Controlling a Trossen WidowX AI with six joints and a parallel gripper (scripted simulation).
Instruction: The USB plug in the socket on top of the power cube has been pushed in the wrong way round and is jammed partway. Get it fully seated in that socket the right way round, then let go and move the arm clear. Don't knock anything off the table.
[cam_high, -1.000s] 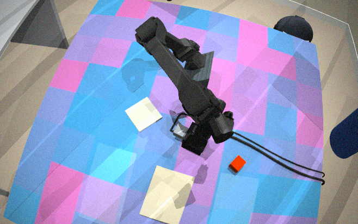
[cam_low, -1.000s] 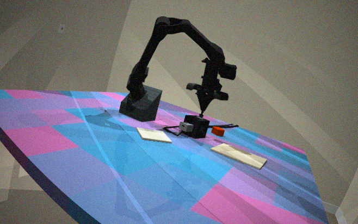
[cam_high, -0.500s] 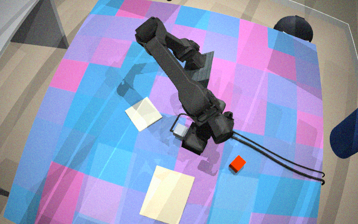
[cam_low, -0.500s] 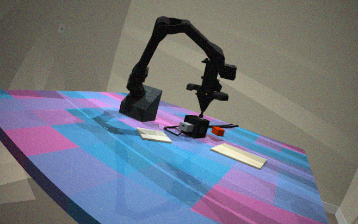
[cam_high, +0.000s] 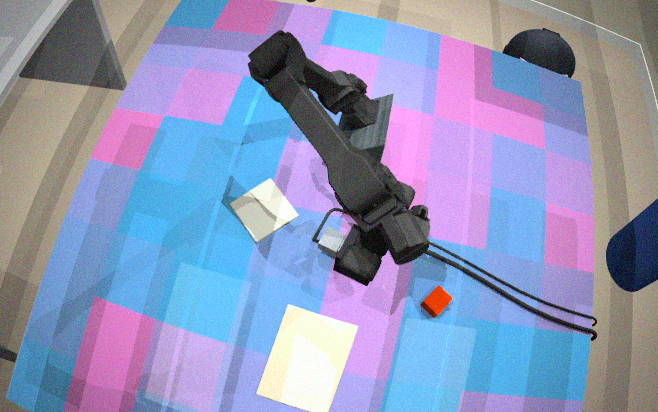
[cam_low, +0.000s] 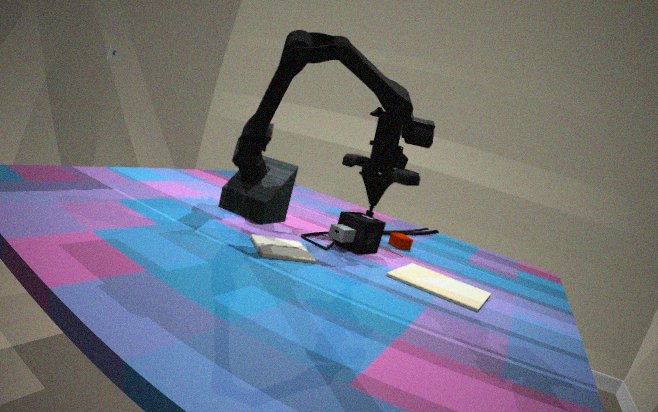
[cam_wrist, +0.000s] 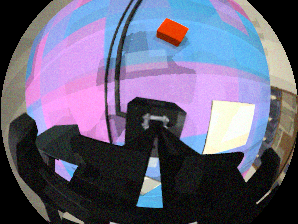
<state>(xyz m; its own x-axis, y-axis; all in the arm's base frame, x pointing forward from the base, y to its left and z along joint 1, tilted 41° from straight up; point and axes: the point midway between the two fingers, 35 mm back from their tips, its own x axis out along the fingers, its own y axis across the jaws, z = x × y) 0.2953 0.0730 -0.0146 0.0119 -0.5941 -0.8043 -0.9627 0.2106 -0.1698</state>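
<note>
The usb plug is 20 mm below my gripper tip. Round my gripper tip: cream board 220 mm ahead, 80 mm to the right, 100 mm below; orange block 50 mm ahead, 150 mm to the left, 90 mm below; usb socket 40 mm below.
</note>
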